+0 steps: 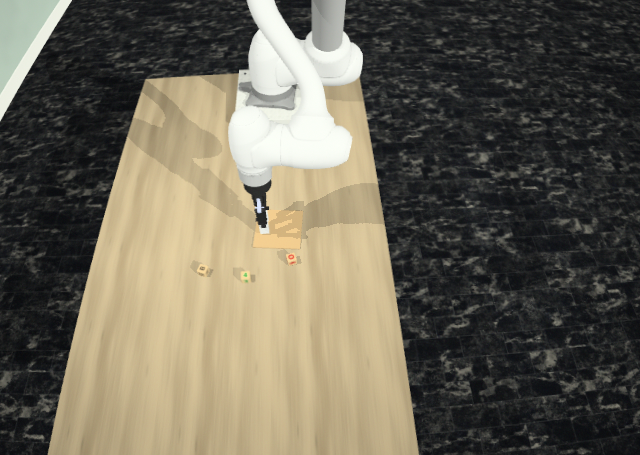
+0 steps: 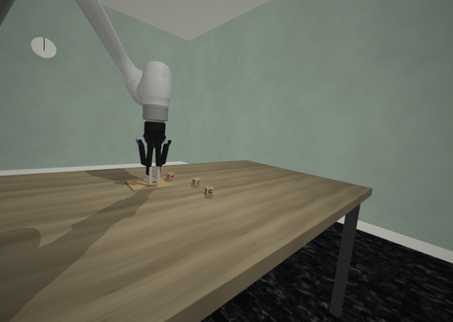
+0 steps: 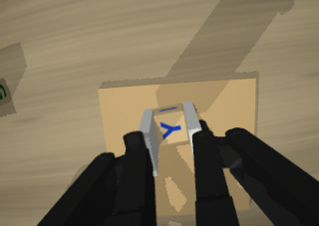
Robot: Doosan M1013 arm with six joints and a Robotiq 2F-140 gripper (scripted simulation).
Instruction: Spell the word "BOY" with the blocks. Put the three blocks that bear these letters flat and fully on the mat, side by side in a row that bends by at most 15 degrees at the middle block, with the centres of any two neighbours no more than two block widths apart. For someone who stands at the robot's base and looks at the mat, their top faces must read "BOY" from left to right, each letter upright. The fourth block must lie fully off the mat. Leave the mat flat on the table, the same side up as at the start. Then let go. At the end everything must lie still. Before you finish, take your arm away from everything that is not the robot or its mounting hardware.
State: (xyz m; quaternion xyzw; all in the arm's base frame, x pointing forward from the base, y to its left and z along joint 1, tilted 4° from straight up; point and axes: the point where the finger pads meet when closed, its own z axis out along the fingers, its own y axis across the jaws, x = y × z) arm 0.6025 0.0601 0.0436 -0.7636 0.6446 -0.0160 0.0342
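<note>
The tan square mat lies 10 mm behind my hand, 40 mm to the left of it and 40 mm below it.
</note>
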